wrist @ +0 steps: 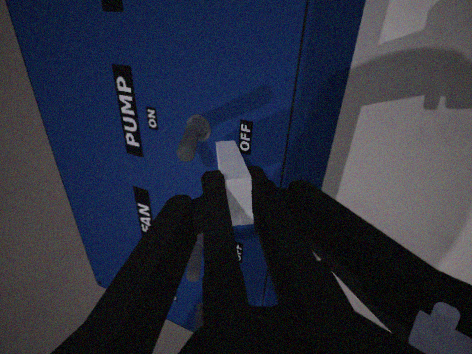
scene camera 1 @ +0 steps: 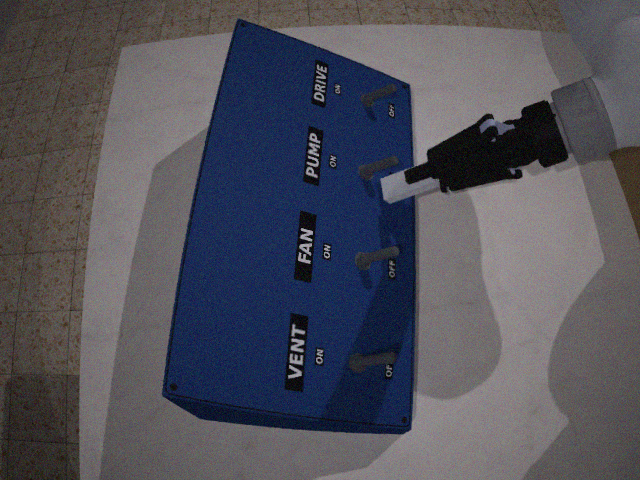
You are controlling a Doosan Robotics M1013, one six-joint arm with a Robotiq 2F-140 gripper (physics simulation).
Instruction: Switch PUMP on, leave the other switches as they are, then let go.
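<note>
The PUMP switch is a grey lever on the blue panel. In the scene view it leans to the OFF side, at the same slant as the other levers. My gripper is shut and empty, its pale fingertips together. The fingertips are beside the PUMP lever, on its OFF side in the wrist view, with a small gap showing there. The gripper hides the PUMP OFF label in the scene view; that label shows in the wrist view.
The DRIVE lever, the FAN lever and the VENT lever all lean to OFF. The FAN lever is partly hidden behind the fingers in the wrist view. The panel stands on a pale table top.
</note>
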